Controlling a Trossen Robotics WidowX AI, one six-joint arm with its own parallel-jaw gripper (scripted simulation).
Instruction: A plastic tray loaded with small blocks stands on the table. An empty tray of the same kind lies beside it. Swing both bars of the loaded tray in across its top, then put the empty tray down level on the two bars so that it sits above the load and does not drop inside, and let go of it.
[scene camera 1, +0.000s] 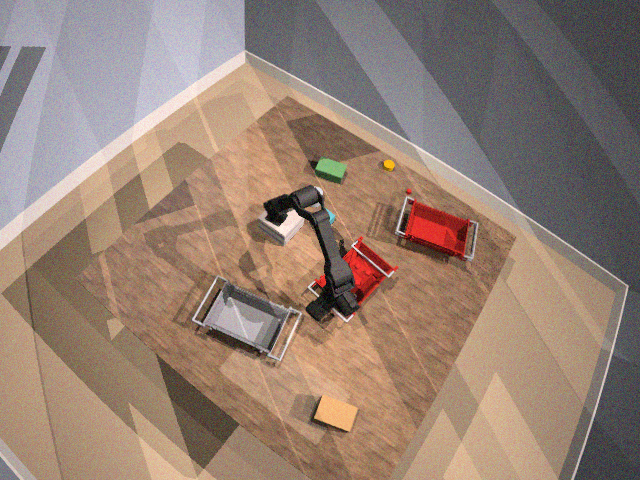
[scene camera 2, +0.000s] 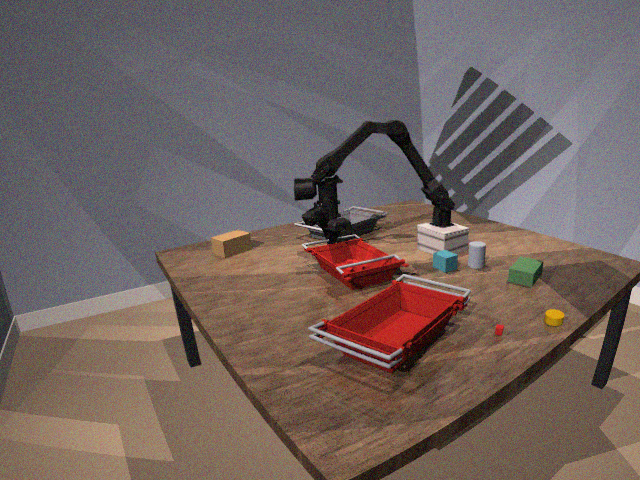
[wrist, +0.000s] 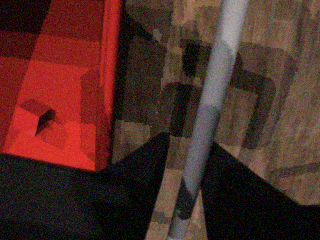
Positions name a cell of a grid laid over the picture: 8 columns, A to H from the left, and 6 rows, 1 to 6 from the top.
Scene:
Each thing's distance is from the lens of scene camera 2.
my gripper (scene camera 2: E4): 139 cm
grey tray (scene camera 2: E3): 161 cm
tan box (scene camera 2: C4): 152 cm

